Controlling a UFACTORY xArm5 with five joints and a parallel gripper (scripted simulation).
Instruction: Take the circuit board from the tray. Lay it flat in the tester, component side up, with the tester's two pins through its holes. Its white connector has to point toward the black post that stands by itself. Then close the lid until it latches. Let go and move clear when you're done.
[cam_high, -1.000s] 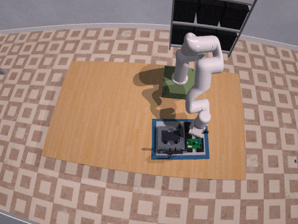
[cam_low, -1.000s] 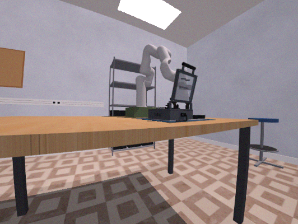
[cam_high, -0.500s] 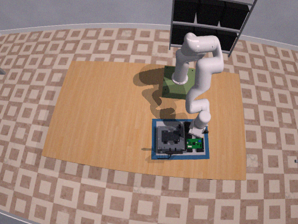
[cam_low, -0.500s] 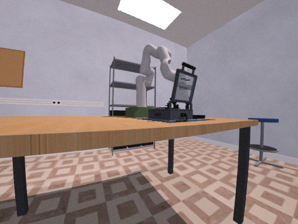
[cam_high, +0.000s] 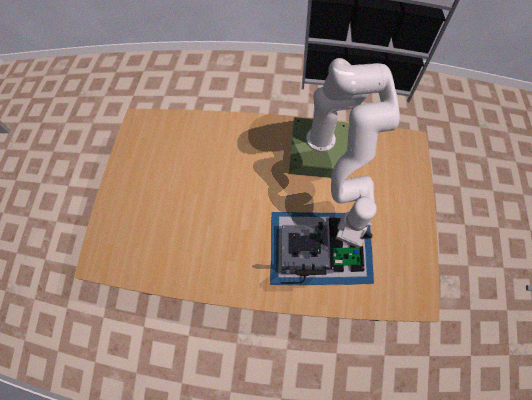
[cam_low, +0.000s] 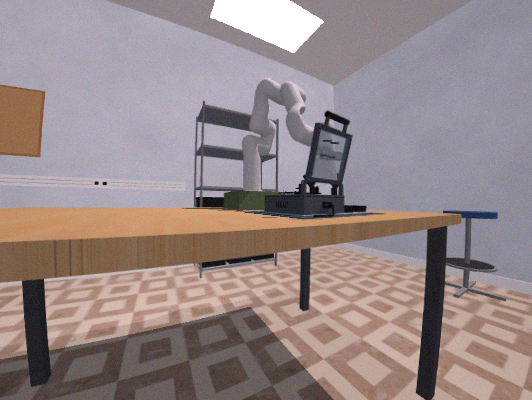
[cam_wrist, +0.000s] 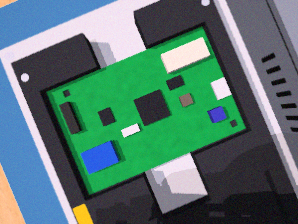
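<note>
Right now the green circuit board is 80 mm ahead of my hand, 50 mm below it and 10 mm to the left of it. From my hand the other things lie so: tester lid 180 mm ahead, 150 mm to the right, 120 mm above; tester 120 mm to the right, 80 mm ahead, 50 mm above.
</note>
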